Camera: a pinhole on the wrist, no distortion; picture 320 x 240 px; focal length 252.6 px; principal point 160.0 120.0 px. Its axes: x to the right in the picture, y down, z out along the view. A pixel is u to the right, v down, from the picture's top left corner.
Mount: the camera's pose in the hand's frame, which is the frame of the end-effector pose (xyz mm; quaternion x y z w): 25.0 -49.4 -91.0 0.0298 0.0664 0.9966 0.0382
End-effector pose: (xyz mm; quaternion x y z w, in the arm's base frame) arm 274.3 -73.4 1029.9 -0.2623 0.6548 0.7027 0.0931
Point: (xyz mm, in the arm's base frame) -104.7 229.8 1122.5
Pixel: 94 14
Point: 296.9 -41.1 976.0
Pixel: 227 187
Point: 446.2 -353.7 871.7
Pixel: behind the camera
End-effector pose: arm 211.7 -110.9 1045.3 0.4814 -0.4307 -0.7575 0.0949
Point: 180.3 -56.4 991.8
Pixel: 180 184
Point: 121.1 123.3 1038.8
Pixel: 265 230
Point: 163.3 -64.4 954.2
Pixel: 109 212
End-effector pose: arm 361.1 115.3 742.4 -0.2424 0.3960 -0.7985 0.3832
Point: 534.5 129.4 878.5
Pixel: 292 159
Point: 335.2 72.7 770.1
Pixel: 119 76
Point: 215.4 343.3 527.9
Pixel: behind the camera
